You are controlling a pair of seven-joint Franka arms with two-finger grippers.
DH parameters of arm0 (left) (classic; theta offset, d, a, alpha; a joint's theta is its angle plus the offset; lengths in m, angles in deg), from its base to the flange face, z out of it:
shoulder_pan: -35.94 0.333 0 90
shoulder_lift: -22.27 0 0 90
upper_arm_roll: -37.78 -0.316 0.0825 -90
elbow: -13.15 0 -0.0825 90
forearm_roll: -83.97 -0.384 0 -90
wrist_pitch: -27.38 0 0.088 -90
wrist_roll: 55.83 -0.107 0 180
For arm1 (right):
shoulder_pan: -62.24 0.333 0 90
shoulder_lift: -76.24 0 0 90
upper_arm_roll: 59.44 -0.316 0.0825 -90
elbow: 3.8 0 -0.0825 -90
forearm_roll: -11.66 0.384 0 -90
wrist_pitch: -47.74 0 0.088 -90
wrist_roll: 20.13 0.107 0 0
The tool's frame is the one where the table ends.
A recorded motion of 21 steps. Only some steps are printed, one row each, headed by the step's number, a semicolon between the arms.
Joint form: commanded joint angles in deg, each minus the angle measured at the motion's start. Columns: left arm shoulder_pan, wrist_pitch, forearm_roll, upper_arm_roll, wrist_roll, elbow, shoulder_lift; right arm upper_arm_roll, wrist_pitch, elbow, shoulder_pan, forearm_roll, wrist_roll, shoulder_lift.
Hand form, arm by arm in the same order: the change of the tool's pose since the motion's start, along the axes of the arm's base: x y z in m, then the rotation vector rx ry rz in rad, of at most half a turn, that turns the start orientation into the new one. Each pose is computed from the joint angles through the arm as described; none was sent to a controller.
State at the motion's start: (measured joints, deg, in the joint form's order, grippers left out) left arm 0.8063 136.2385 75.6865 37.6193 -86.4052 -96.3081 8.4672; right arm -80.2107 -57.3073 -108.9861 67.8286 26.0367 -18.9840 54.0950
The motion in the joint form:
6: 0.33 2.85 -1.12 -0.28 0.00 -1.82 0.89; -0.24 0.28 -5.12 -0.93 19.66 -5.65 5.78
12: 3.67 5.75 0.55 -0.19 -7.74 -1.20 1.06; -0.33 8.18 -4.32 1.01 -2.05 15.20 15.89
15: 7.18 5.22 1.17 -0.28 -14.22 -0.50 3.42; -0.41 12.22 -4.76 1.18 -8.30 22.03 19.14
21: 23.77 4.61 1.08 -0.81 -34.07 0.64 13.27; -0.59 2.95 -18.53 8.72 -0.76 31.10 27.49
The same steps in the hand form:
6: 0.0015 0.0069 -0.0014 -0.0080 -0.0345 -0.0067; -0.0256 0.0114 0.0304 0.2628 0.0915 -0.1184
12: 0.0248 0.0279 0.0081 -0.0779 -0.0437 -0.0706; -0.0519 -0.0028 0.1091 -0.1872 -0.0592 -0.1497
15: 0.0423 0.0598 0.0370 -0.1132 -0.0589 -0.1123; -0.0644 -0.0150 0.1289 -0.3431 -0.0981 -0.1975
21: 0.0808 0.2292 0.1452 -0.1568 -0.1889 -0.1636; -0.1472 0.0304 0.1029 -0.3263 -0.1025 -0.2974

